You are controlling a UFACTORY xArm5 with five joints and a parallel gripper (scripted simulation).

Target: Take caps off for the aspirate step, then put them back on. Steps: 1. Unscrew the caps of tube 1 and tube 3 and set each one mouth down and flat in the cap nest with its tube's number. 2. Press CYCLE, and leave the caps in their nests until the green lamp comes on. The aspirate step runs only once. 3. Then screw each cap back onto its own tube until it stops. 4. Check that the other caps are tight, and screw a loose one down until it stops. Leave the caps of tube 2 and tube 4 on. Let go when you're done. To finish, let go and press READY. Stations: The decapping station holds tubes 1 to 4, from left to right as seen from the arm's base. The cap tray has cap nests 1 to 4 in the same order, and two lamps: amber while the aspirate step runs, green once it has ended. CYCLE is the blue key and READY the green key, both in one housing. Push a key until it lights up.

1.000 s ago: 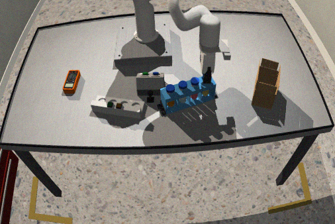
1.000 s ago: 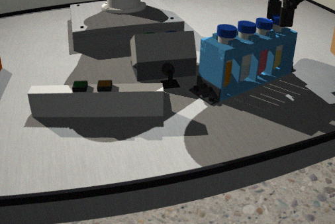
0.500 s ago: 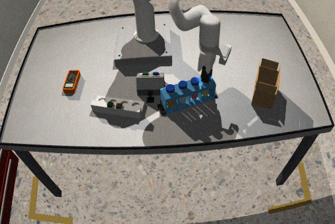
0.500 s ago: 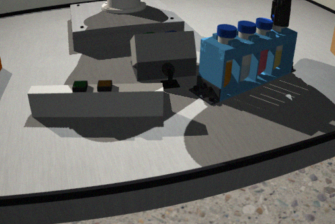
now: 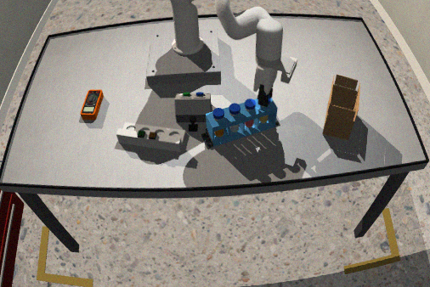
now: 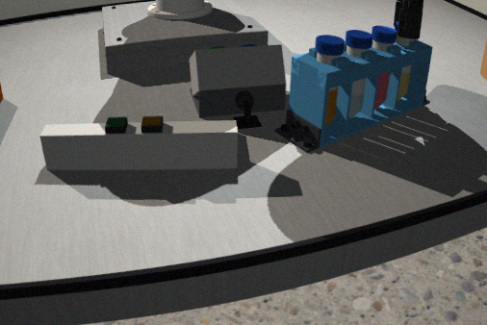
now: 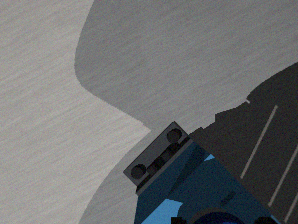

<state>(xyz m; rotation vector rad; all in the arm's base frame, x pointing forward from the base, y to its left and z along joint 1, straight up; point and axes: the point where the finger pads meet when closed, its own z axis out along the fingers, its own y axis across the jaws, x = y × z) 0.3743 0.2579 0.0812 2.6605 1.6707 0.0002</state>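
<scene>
Right now my hand is 50 mm to the left of the blue cap, 20 mm short of it and 20 mm above it. The rest, counted from my hand: blue key (210 mm to the right, 80 mm behind, 60 mm below); green key (250 mm to the right, 80 mm behind, 60 mm below); grey key housing (230 mm to the right, 80 mm below, 60 mm behind).
</scene>
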